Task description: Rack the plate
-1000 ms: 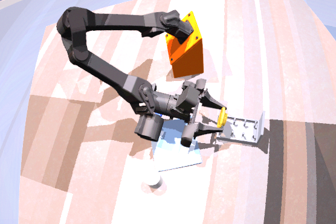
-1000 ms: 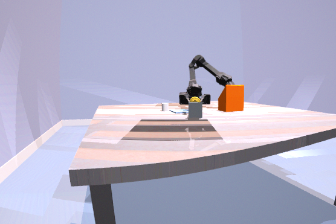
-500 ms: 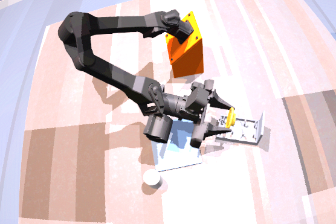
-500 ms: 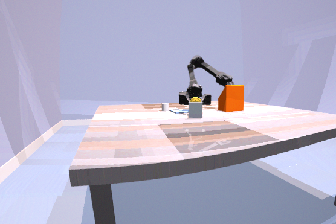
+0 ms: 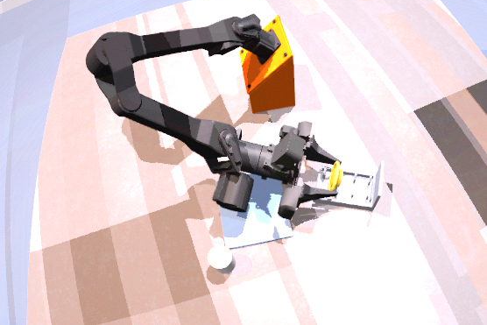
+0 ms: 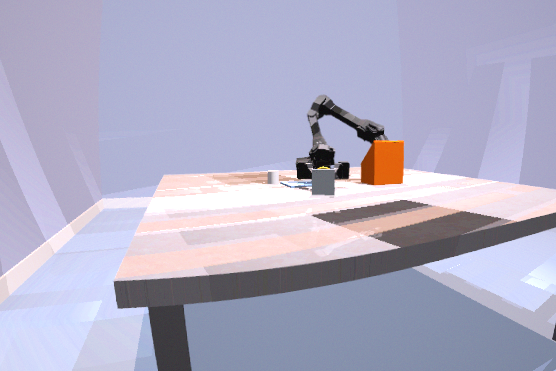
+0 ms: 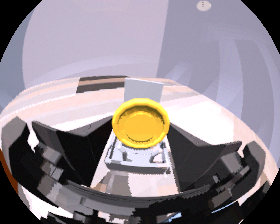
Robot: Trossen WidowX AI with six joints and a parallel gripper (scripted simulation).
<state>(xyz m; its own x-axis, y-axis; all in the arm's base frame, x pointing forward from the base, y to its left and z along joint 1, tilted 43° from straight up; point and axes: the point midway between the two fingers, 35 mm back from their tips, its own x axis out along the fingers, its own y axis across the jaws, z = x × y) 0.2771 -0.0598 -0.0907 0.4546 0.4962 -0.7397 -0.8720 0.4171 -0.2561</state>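
My gripper tip is now 10 mm to the left of the yellow plate. Round my gripper tip: light blue mat: 170 mm to the right, 40 mm below, 10 mm behind; blue spoon: 170 mm to the right, 120 mm behind, 40 mm below; dish rack: 20 mm to the left, 20 mm below, 10 mm ahead.
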